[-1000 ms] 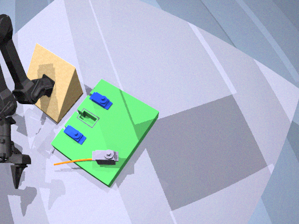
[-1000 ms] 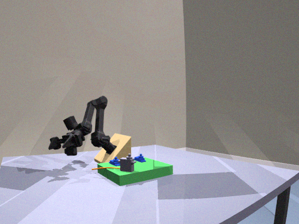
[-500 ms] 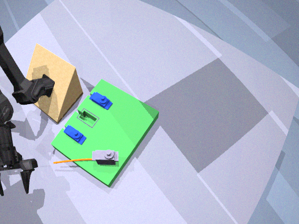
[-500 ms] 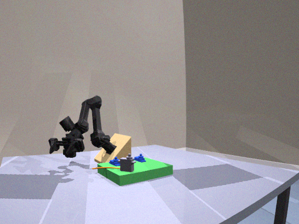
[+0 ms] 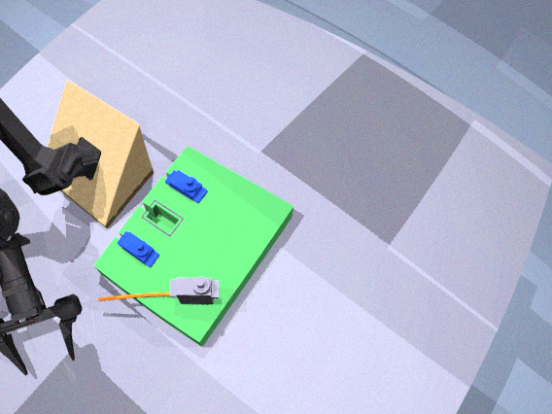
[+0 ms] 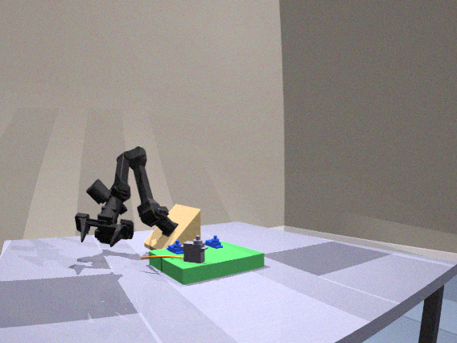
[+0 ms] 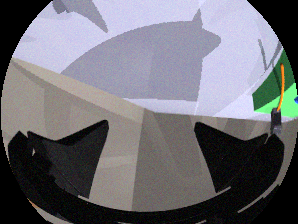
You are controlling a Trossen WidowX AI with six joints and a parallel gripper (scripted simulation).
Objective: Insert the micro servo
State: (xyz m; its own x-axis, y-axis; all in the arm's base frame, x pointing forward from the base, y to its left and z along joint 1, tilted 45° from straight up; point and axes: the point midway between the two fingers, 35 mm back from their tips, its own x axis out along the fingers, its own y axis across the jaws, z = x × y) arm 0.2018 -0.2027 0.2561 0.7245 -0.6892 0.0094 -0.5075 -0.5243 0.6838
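Right now my gripper tip is 8 cm short of the green deck, 35 cm to the right of it and 8 cm above it.
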